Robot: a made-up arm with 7 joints.
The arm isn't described. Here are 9 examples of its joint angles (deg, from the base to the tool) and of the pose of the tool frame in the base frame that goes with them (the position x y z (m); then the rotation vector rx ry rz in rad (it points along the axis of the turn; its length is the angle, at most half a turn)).
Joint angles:
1: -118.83 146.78 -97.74 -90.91 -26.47 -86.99 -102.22
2: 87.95 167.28 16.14 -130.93 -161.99 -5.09 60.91
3: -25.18 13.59 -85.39 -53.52 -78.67 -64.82 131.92
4: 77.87 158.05 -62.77 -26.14 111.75 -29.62 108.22
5: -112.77 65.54 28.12 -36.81 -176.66 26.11 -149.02
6: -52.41 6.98 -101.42 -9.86 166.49 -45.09 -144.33
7: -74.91 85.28 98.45 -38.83 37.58 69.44 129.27
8: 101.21 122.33 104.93 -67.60 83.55 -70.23 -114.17
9: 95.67 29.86 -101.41 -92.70 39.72 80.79 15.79
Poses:
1: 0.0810 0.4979 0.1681 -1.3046 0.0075 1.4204
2: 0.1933 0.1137 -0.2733 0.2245 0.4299 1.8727
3: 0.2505 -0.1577 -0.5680 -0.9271 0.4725 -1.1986
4: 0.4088 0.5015 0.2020 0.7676 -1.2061 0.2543
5: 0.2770 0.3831 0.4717 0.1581 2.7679 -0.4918
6: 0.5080 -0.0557 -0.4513 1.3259 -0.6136 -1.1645
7: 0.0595 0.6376 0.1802 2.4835 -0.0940 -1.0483
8: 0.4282 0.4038 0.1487 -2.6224 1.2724 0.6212
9: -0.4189 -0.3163 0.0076 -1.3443 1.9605 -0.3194
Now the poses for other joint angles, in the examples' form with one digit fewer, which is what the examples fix.
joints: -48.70 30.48 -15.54 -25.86 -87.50 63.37 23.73
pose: 0.588 0.189 -0.280 1.989 -0.381 -0.433
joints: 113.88 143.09 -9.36 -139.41 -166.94 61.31 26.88
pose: -0.088 0.212 -0.208 -0.123 2.098 1.940
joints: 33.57 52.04 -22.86 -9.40 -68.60 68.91 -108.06
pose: -0.284 0.499 -0.368 0.754 -2.137 1.306
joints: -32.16 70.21 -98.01 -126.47 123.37 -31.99 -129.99
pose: 0.157 0.051 -0.338 0.062 -1.158 -1.661
